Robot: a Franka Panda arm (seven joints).
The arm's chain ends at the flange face. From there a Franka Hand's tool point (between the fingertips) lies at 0.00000 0.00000 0.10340 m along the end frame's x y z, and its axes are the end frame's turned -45 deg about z.
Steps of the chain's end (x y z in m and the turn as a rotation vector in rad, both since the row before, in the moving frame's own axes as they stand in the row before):
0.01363, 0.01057, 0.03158, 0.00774, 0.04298, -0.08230
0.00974, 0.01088, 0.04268, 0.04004, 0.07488, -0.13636
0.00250, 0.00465, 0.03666, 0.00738, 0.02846, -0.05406
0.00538, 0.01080, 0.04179, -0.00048, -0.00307, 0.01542
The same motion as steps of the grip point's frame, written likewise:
0.00597, 0.01953, 0.03148, -0.02492, 0.03586, -0.08230
0.00773, 0.01655, 0.04231, -0.02464, 0.08126, -0.13636
0.00114, 0.00653, 0.03662, -0.01491, 0.02534, -0.05406
-0.00409, 0.01125, 0.04179, 0.00183, -0.00251, 0.01542

